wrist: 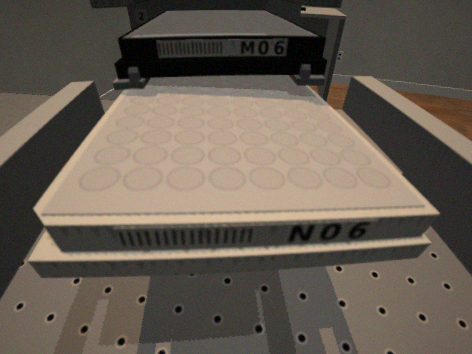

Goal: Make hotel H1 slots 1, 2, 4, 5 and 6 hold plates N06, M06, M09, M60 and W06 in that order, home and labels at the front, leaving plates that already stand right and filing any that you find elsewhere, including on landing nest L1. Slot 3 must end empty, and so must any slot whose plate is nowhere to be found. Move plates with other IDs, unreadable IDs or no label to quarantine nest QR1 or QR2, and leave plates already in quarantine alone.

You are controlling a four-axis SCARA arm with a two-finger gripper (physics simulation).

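Note:
My gripper is shut on a pale plate with round wells, its fingers along the left and right sides. The plate is level, and its barcode and the label N06 face the camera. Its far end reaches under the level of hotel H1 that bears a black plate, and is hidden there. The black plate has a grey top and a barcode label M06 facing front. It sits behind two small front stops, with a mark 2 at its upper left. What is below the held plate's far end is hidden.
A perforated deck with grey and tan patches lies below the plate. A pale-topped table or stand stands behind the hotel at the right. Grey walls and a strip of brown floor show beyond.

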